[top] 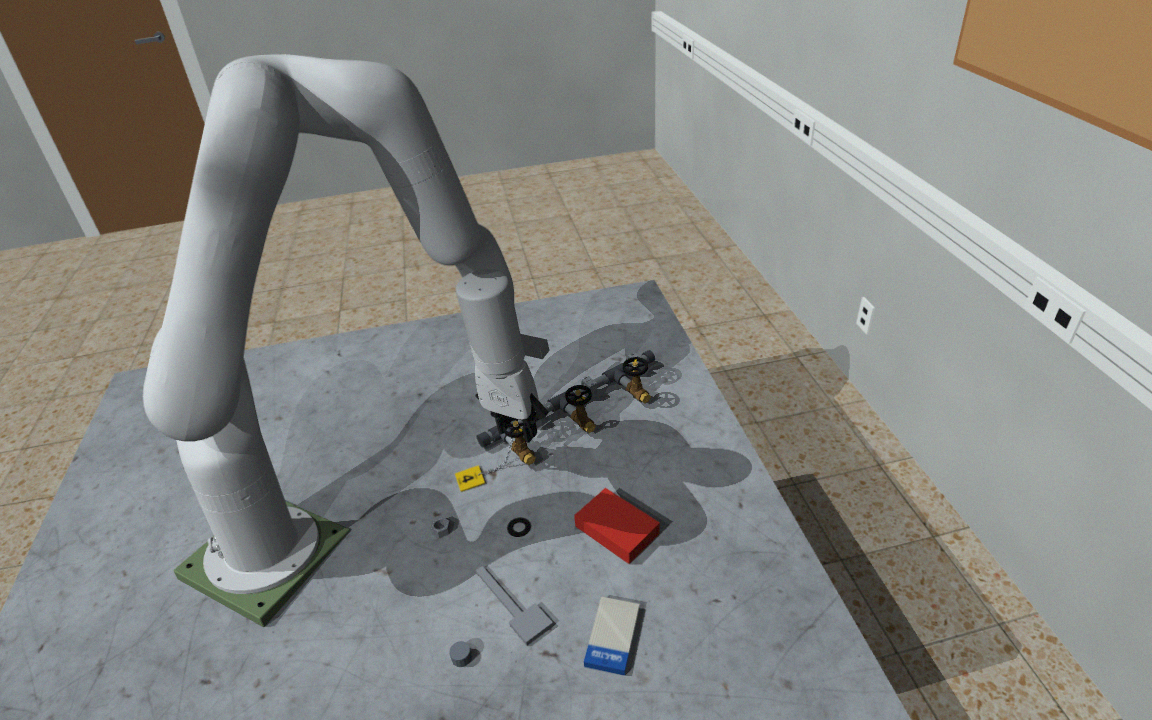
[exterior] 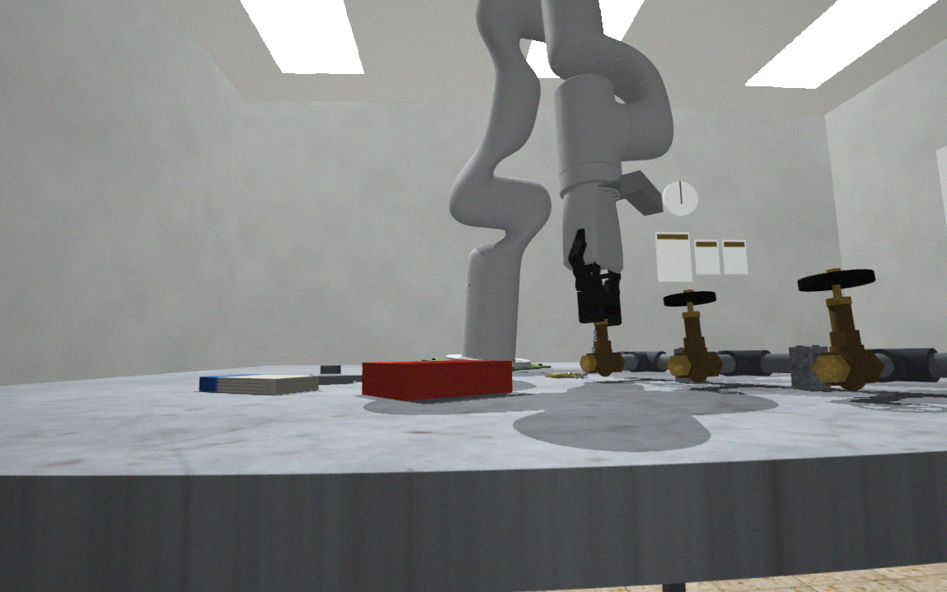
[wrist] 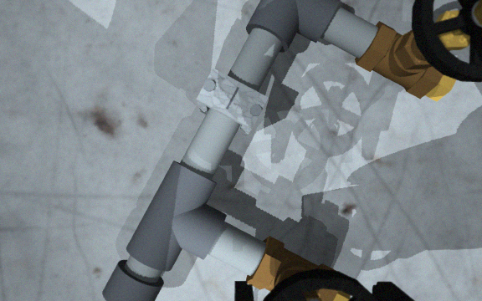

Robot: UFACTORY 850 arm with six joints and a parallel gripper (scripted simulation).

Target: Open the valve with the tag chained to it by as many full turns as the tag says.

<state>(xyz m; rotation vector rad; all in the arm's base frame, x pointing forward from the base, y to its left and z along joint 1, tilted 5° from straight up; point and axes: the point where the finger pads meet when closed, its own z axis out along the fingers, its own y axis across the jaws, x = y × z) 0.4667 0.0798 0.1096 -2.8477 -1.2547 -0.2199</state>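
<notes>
Now: hand 9 cm past the yellow tag, 2 cm to the left of it and 9 cm above it. Also, from my hand: black washer (4 cm behind, 16 cm to the right, 9 cm below); red block (12 cm ahead, 21 cm to the right, 8 cm below); grey nut (17 cm behind, 12 cm to the right, 8 cm below).
</notes>
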